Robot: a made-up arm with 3 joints. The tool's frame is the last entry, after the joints. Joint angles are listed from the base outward. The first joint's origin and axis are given. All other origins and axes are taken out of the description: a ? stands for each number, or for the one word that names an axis. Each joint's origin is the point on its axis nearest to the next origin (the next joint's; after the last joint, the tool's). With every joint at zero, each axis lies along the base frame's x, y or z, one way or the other. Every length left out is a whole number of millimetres.
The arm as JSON. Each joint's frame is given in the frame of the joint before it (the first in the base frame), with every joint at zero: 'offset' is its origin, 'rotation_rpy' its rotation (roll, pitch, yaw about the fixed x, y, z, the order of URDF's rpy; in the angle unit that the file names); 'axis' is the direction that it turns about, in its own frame. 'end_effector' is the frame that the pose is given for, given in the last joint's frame.
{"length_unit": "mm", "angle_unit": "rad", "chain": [
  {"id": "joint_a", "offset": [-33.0, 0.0, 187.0], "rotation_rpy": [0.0, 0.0, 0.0], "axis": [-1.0, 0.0, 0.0]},
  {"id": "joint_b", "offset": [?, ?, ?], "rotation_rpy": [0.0, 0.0, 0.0], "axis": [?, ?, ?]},
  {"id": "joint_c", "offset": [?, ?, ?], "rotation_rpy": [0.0, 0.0, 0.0], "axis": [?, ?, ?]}
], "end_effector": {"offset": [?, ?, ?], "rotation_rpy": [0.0, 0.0, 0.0]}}
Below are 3 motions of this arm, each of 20 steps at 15 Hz.
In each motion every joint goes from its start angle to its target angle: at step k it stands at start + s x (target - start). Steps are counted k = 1, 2, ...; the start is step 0. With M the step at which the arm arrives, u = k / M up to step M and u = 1 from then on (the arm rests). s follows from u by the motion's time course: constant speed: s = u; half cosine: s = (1 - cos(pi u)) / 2; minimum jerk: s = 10 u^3 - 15 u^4 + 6 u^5.
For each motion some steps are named. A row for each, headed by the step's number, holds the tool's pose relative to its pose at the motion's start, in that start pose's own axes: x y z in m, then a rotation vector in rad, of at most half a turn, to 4 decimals.
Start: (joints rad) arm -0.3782 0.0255 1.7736
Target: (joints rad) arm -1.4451 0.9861 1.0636
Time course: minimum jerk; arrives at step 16
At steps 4, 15, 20:
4: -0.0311 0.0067 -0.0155 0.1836 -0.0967 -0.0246
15: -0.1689 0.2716 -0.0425 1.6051 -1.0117 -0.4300
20: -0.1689 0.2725 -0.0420 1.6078 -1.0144 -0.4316

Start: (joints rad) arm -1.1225 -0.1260 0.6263
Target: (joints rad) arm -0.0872 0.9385 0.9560
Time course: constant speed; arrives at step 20
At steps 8, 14, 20:
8: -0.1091 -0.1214 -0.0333 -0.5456 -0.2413 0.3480
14: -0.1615 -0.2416 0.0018 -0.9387 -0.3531 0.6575
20: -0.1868 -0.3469 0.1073 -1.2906 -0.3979 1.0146

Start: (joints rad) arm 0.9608 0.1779 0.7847
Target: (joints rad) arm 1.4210 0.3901 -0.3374
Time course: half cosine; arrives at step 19
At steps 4, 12, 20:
4: -0.0073 -0.0076 -0.0041 0.0706 -0.0080 0.0228
12: -0.0450 -0.0570 -0.0165 0.4720 0.0183 0.1679
20: -0.0619 -0.0844 -0.0144 0.6739 0.0806 0.2344

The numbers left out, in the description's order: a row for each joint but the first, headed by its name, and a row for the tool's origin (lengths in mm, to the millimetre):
joint_b: xyz 0.0 -335.0 -62.0, axis 0.0 0.0 1.0
joint_c: xyz -195.0 318.0 0.0, axis -1.0 0.0 0.0
tool: xyz 0.0 -15.0 4.0

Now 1 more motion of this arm.
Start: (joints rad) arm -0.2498 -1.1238 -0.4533
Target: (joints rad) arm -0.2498 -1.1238 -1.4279
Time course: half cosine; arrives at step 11
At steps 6, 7, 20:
6: 0.0000 0.0002 -0.0085 0.5567 0.0000 0.0000
7: 0.0000 0.0009 -0.0105 0.6897 0.0000 0.0000
20: 0.0000 0.0033 -0.0142 0.9746 0.0000 0.0000

